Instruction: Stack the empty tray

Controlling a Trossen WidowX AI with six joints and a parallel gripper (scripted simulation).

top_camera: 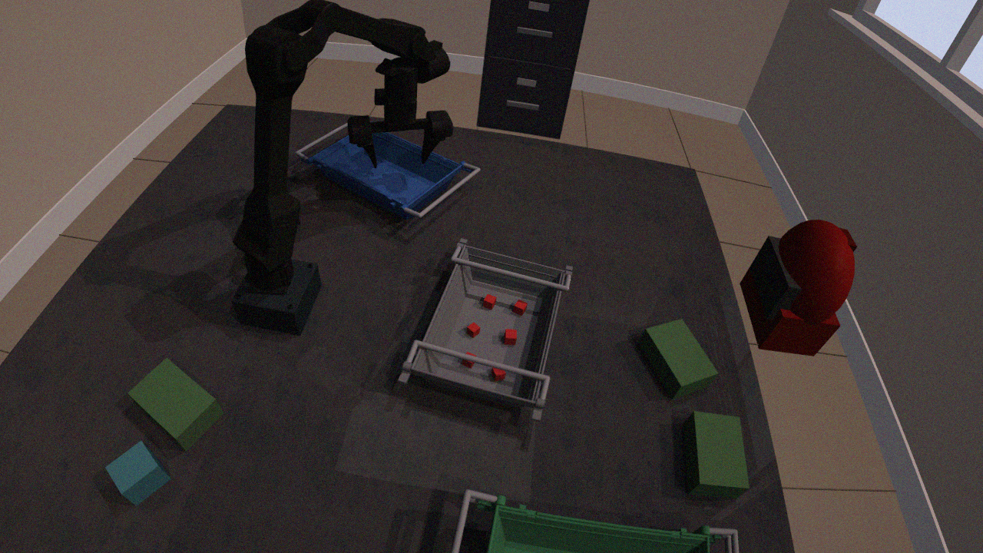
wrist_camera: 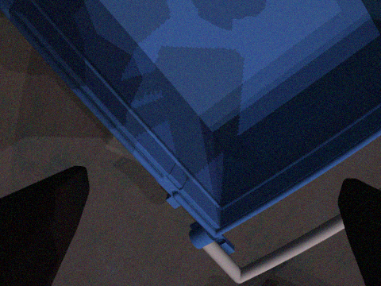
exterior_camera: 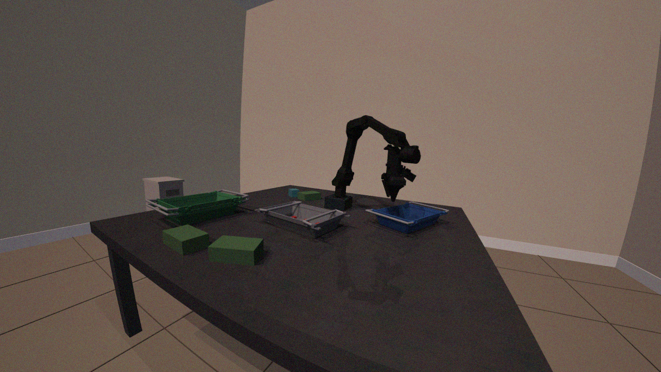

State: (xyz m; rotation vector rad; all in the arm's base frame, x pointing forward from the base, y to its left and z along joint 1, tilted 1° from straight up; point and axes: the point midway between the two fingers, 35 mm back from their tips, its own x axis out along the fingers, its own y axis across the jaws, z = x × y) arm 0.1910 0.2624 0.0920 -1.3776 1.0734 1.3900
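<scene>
The blue tray lies 9 cm to the left of my gripper tip, 6 cm below it and 4 cm behind it. Also, from my gripper tip: teal cube: 60 cm to the right, 32 cm behind, 9 cm below.
</scene>
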